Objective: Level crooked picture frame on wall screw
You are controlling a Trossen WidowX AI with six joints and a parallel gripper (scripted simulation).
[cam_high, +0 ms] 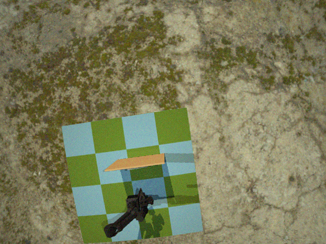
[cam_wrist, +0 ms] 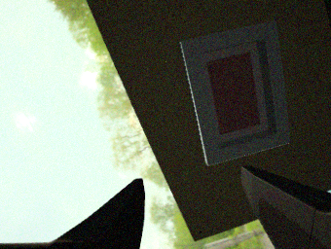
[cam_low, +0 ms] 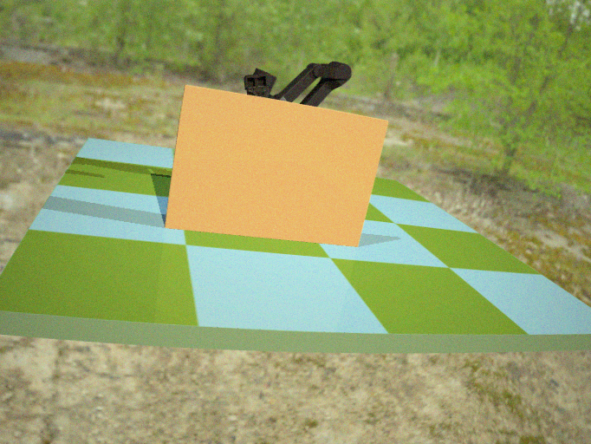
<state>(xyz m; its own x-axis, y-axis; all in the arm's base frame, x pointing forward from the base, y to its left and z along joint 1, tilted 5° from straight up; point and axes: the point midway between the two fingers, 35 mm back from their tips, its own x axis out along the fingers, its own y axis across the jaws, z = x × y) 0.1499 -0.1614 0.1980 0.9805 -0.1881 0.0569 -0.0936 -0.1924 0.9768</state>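
Now: gripper tip 190 mm short of the picture frame, 30 mm to the left of it and 90 mm above it. Also, from my gripper tip: orange wall panel: 200 mm ahead, 30 mm to the right, 100 mm below.
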